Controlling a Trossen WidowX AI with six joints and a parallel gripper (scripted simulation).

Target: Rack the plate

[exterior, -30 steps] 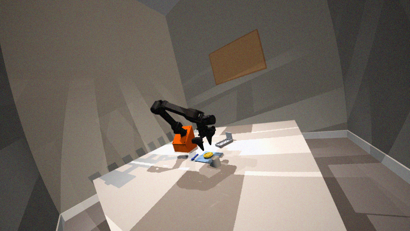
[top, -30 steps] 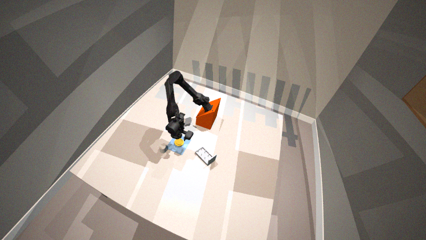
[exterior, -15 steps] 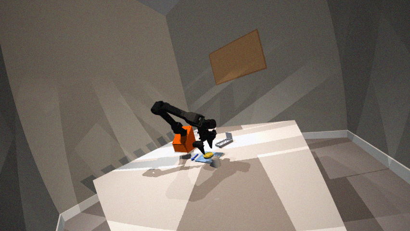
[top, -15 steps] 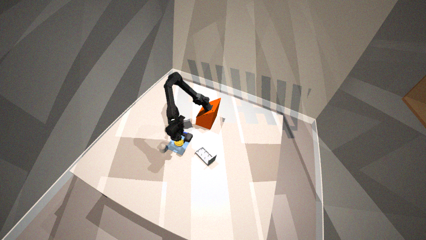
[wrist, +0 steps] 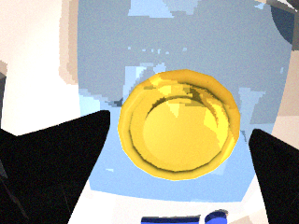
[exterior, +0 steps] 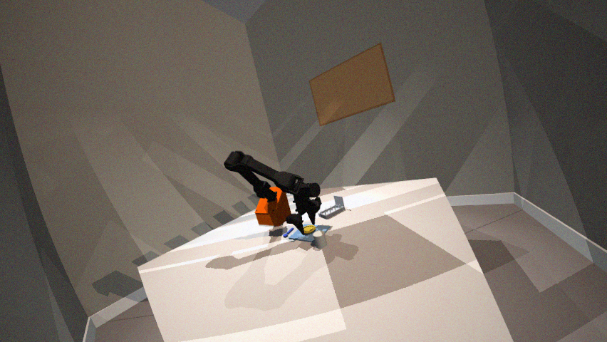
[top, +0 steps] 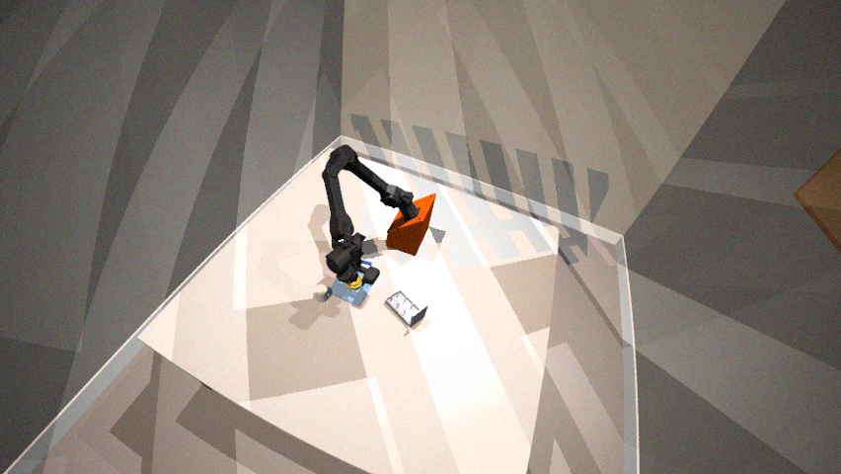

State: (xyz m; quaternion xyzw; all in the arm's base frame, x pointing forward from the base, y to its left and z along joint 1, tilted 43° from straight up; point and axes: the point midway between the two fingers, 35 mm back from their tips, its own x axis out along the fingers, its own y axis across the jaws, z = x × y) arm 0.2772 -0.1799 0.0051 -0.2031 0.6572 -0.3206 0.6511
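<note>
The yellow plate lies right at my gripper tip. Also, from my gripper tip: blue spoon 11 cm behind, 2 cm to the right, 2 cm below; then light blue mat 2 cm below; then grey dish rack 21 cm to the left, 4 cm ahead.
</note>
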